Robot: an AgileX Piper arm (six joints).
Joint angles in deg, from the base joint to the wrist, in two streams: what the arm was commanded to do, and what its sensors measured. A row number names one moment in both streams.
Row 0, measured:
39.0 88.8 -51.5 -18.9 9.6 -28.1
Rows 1 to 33, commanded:
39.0 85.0 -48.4 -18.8 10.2 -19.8
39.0 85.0 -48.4 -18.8 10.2 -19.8
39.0 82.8 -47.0 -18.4 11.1 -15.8
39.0 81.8 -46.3 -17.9 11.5 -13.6
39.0 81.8 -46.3 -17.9 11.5 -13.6
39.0 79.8 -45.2 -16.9 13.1 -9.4
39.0 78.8 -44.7 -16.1 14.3 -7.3
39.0 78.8 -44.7 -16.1 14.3 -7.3
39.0 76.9 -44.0 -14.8 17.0 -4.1
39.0 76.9 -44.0 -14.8 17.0 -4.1
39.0 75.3 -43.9 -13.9 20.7 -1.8
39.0 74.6 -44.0 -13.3 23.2 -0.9
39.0 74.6 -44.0 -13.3 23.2 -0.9
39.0 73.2 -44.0 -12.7 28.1 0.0
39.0 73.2 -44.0 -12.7 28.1 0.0
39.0 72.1 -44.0 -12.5 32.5 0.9
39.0 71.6 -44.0 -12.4 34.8 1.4
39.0 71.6 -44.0 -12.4 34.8 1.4
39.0 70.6 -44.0 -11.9 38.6 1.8
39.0 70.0 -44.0 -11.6 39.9 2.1
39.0 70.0 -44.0 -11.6 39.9 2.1
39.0 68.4 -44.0 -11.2 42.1 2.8
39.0 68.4 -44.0 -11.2 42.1 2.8
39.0 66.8 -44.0 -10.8 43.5 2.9
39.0 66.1 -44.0 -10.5 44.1 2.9
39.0 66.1 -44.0 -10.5 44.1 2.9
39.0 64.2 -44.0 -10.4 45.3 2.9
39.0 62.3 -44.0 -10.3 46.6 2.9
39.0 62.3 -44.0 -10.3 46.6 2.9
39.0 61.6 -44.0 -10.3 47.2 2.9
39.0 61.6 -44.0 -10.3 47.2 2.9
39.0 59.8 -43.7 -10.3 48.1 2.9
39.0 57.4 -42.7 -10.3 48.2 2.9
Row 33, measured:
39.0 60.4 -43.8 -10.5 47.0 2.1
